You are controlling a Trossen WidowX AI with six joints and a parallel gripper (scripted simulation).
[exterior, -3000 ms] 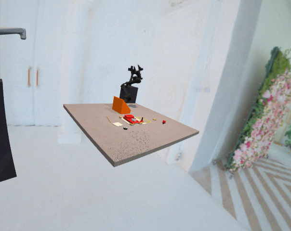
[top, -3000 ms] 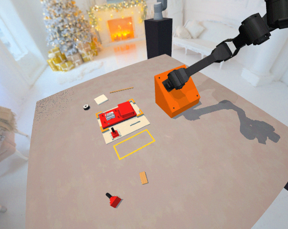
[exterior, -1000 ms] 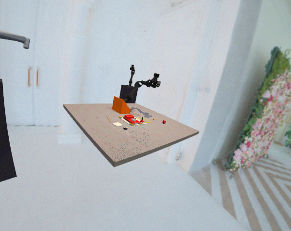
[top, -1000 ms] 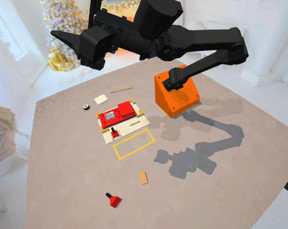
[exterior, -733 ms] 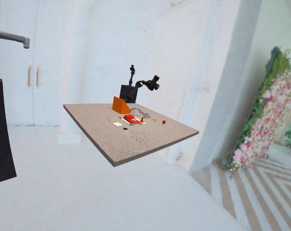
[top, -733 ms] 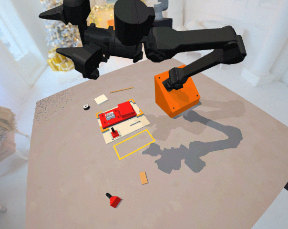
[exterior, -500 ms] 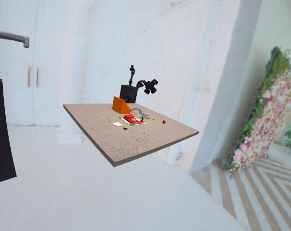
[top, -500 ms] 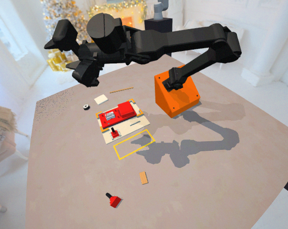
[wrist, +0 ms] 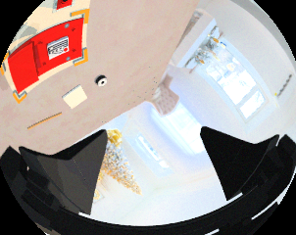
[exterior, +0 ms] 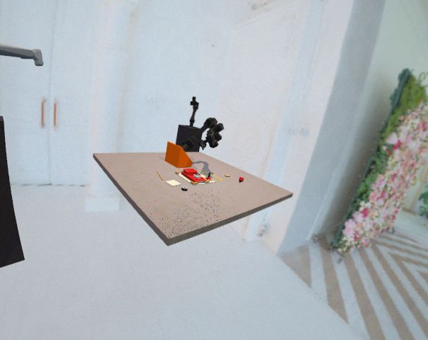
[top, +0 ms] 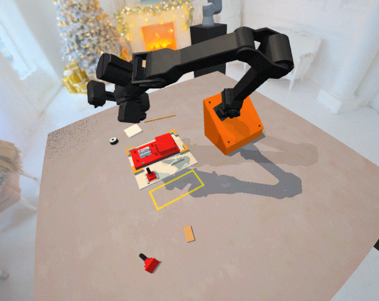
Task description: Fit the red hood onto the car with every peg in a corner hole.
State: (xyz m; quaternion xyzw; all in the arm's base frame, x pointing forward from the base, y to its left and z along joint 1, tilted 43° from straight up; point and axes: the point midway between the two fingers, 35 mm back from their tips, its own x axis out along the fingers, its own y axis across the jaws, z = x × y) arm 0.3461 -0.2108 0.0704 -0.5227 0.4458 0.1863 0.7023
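Right now the hood is 240 mm below my gripper tip, 150 mm behind it and 30 mm to the left of it. From my gripper tip the other things lie so: white card 270 mm below, 210 mm to the right, 80 mm behind; grey engine block 250 mm below, 50 mm behind, 10 mm to the left; black-and-white ring 270 mm below, 210 mm to the right, 30 mm ahead.
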